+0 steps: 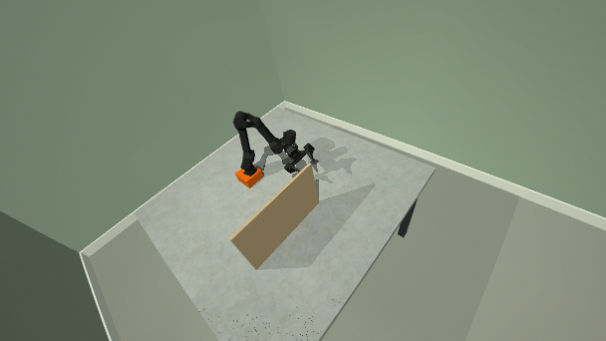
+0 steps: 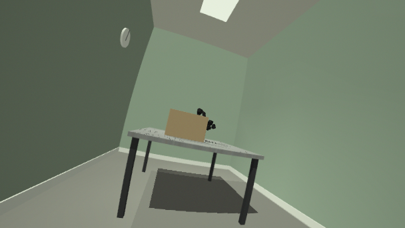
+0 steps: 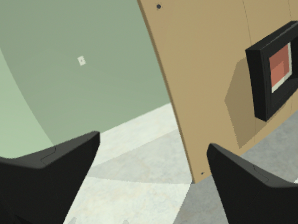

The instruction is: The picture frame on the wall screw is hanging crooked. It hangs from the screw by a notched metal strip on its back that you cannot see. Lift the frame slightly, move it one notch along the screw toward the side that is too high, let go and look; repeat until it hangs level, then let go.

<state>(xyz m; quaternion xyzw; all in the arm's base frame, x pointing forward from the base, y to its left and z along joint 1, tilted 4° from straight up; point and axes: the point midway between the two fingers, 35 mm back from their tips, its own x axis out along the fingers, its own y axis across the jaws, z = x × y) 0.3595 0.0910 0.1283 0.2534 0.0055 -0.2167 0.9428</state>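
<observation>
Right now the picture frame is 20 mm ahead of my gripper tip, 270 mm to the right of it and 20 mm below it. Also, from my gripper tip: tan wall board 30 mm ahead, 290 mm to the right, 30 mm below.
</observation>
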